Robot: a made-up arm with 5 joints. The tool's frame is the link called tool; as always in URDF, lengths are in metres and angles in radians. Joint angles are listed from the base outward. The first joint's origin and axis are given. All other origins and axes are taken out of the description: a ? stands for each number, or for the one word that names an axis. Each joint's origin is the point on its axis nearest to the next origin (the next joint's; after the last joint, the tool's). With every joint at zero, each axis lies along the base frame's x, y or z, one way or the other. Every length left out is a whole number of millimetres.
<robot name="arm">
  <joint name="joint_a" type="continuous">
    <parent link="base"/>
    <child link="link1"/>
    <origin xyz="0.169 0 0.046" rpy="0 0 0"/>
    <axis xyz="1 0 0"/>
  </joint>
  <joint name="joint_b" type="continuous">
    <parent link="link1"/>
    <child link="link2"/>
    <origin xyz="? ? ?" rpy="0 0 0"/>
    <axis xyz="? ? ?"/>
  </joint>
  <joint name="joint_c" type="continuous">
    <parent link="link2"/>
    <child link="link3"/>
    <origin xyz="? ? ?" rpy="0 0 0"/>
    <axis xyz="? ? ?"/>
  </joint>
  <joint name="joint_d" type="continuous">
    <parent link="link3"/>
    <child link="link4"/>
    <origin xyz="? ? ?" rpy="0 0 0"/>
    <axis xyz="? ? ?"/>
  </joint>
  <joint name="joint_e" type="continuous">
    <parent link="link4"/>
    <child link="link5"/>
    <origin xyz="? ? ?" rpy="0 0 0"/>
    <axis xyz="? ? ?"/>
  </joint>
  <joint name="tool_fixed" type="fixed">
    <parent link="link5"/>
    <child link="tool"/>
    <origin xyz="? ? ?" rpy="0 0 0"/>
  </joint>
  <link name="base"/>
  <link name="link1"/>
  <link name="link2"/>
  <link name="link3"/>
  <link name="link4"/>
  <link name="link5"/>
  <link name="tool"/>
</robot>
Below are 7 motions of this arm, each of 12 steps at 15 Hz.
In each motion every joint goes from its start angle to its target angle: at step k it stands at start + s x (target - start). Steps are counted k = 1, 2, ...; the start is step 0. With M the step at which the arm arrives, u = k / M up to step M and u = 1 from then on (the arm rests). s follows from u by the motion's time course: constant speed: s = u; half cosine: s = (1 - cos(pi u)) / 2; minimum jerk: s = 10 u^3 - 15 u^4 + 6 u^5.
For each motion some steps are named. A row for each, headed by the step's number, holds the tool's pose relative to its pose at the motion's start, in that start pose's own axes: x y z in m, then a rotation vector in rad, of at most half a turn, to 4 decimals.
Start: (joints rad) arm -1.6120 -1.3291 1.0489 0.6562 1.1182
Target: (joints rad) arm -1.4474 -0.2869 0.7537 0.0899 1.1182
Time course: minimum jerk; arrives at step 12
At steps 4, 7, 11, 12:
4: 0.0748 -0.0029 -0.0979 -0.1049 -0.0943 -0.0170
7: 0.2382 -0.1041 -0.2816 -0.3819 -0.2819 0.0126
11: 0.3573 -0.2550 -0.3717 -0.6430 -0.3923 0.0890
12: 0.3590 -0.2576 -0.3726 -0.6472 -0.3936 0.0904

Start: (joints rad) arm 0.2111 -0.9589 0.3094 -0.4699 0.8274
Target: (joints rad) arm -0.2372 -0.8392 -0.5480 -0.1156 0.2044
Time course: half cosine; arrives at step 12
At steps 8, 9, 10, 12:
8: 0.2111 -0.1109 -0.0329 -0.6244 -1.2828 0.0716
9: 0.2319 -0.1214 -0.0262 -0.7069 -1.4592 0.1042
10: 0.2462 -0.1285 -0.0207 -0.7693 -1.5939 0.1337
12: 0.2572 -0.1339 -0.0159 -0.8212 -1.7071 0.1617

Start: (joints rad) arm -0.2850 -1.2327 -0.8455 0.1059 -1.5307
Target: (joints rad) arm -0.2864 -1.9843 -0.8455 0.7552 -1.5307
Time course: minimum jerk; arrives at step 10
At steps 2, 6, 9, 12:
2: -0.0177 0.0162 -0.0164 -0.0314 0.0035 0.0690
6: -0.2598 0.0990 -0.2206 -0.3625 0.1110 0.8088
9: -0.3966 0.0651 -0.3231 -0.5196 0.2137 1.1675
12: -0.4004 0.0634 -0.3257 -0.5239 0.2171 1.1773

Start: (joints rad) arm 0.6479 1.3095 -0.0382 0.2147 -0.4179
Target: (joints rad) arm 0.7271 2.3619 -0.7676 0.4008 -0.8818
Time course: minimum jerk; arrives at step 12
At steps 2, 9, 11, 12:
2: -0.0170 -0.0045 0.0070 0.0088 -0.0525 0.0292
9: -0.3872 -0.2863 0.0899 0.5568 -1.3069 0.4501
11: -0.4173 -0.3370 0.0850 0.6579 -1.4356 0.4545
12: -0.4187 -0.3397 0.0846 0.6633 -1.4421 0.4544

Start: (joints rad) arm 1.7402 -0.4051 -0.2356 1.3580 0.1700
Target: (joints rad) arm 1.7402 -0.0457 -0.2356 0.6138 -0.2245
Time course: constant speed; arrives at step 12
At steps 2, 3, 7, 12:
2: -0.0225 -0.0116 -0.0040 0.1346 -0.1217 0.0345
3: -0.0338 -0.0181 -0.0064 0.2024 -0.1817 0.0511
7: -0.0791 -0.0486 -0.0206 0.4789 -0.4126 0.1127
12: -0.1323 -0.0962 -0.0514 0.8389 -0.6701 0.1789

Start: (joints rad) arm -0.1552 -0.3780 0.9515 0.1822 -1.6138
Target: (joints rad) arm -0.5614 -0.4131 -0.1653 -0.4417 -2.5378
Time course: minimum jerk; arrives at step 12
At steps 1, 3, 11, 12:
1: -0.0003 0.0001 0.0002 -0.0029 -0.0107 -0.0021
3: -0.0091 0.0011 0.0056 -0.0557 -0.2204 -0.0380
11: -0.2968 -0.0101 0.0055 -0.1272 -2.1771 -0.1697
12: -0.2990 -0.0106 0.0044 -0.1246 -2.1879 -0.1705

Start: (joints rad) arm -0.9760 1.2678 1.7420 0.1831 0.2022
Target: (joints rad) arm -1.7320 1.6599 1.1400 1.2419 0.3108
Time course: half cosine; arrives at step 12
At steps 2, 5, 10, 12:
2: 0.0023 0.0021 -0.0084 -0.0894 0.0192 -0.0351
5: -0.0012 -0.0002 -0.0500 -0.5082 0.1137 -0.1652
10: -0.0704 -0.0493 -0.1052 -1.3116 0.2402 -0.2748
12: -0.0830 -0.0581 -0.1070 -1.4064 0.2442 -0.2771

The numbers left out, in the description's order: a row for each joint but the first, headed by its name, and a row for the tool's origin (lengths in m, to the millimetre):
joint_b: xyz 0 -0.057 0.136, axis 0 0 1
joint_c: xyz -0.077 0.479 0, axis 0 1 0
joint_d: xyz -0.151 0 -0.076, axis -1 0 0
joint_e: xyz 0 0.036 0.118, axis 0 1 0
tool: xyz 0.066 0 -0.092

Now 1 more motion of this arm.
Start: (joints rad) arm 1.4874 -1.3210 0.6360 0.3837 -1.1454
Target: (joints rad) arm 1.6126 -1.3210 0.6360 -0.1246 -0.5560
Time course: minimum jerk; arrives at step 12
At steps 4, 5, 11, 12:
4: -0.0036 -0.0171 -0.0052 0.0630 0.1464 -0.0934
5: -0.0071 -0.0268 -0.0081 0.1092 0.2421 -0.1508
11: -0.0297 -0.0568 -0.0118 0.3822 0.6910 -0.3839
12: -0.0299 -0.0570 -0.0118 0.3847 0.6944 -0.3854

